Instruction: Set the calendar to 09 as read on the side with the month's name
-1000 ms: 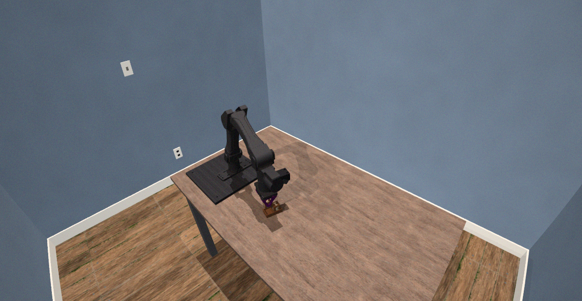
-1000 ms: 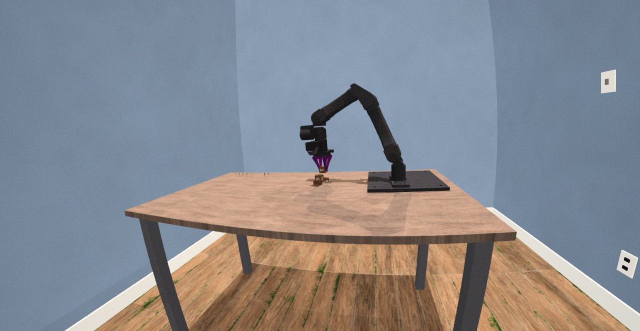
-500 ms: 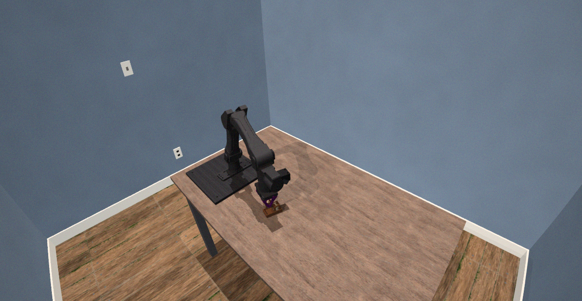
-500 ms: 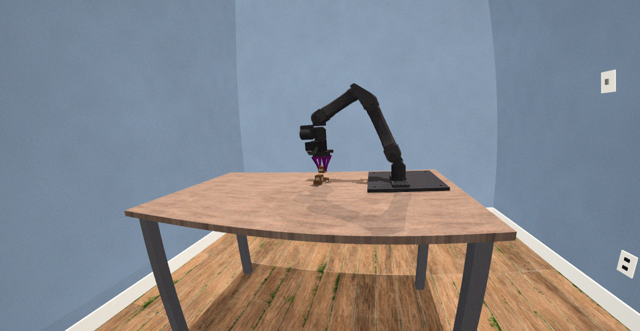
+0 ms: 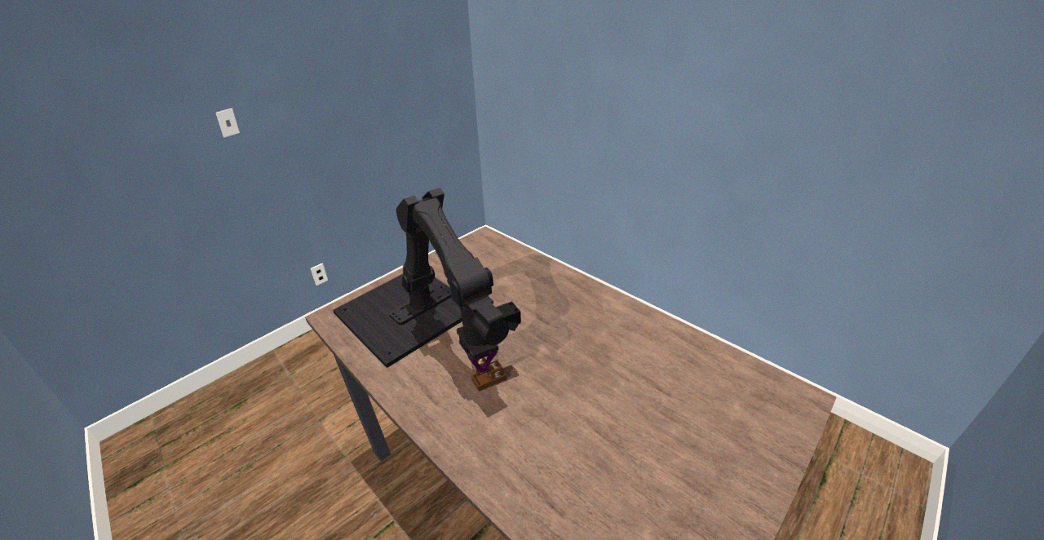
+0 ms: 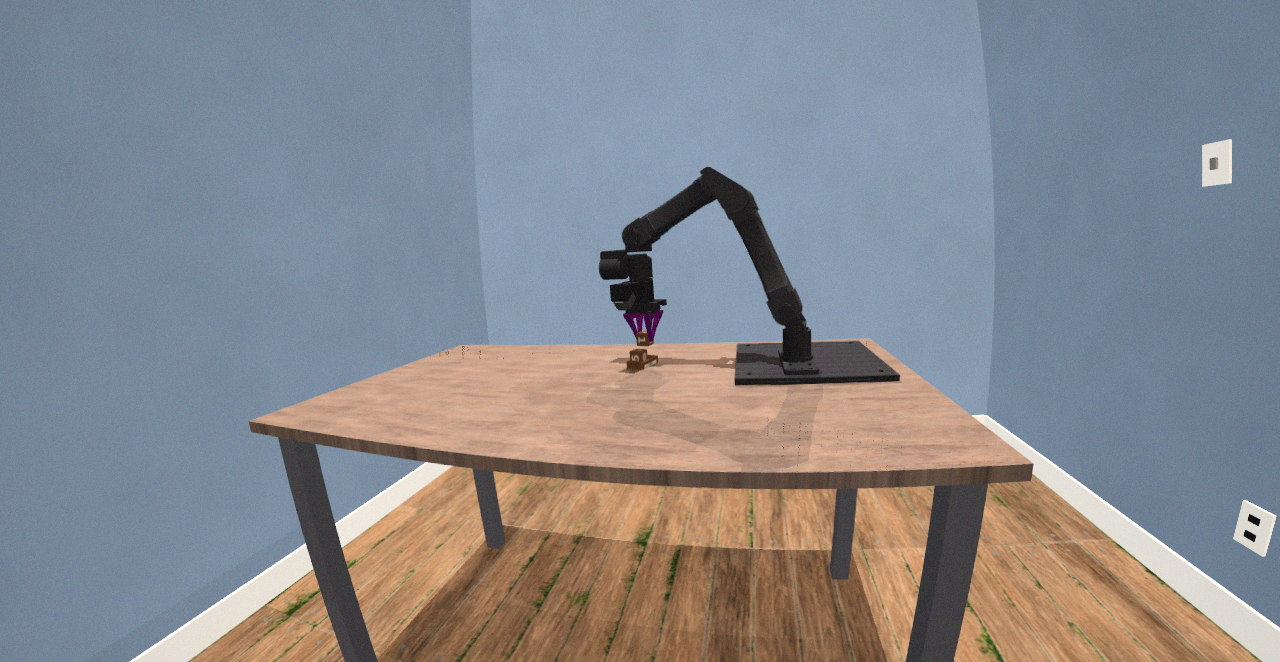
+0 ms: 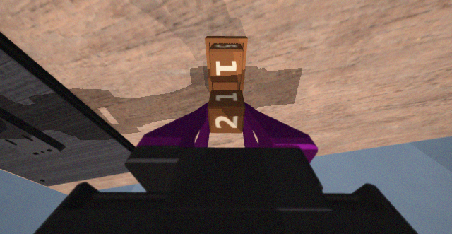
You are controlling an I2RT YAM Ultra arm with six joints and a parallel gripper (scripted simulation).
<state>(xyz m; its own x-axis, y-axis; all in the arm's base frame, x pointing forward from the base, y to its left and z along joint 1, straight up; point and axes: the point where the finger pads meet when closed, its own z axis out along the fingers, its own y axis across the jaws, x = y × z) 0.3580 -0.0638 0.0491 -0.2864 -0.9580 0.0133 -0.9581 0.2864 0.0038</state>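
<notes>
Right now the wooden tray is 60 mm below my hand and 20 mm to the left of it.
</notes>
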